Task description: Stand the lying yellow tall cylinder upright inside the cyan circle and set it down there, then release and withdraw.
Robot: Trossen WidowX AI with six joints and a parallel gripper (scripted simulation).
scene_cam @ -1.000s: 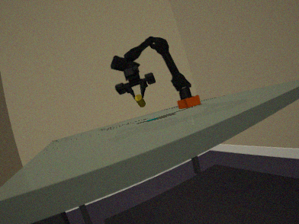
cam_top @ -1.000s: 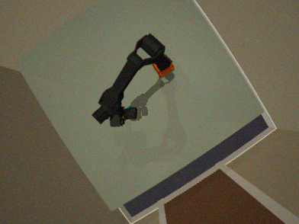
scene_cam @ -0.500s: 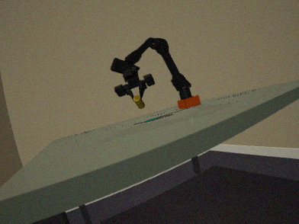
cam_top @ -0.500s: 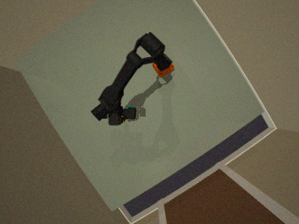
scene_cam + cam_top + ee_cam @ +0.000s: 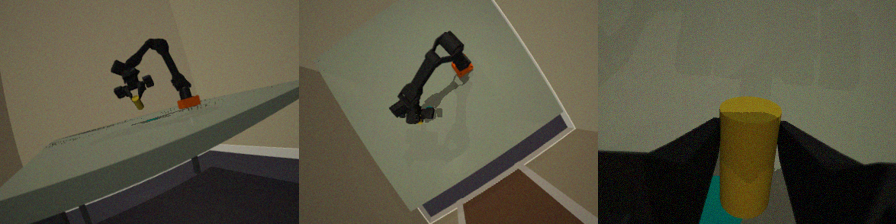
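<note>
Right now the cyan circle is 11 cm below my gripper tip, 6 cm behind it and 4 cm to the right of it. Round my gripper tip: yellow tall cylinder 1 cm to the right, 1 cm below, 1 cm behind.
</note>
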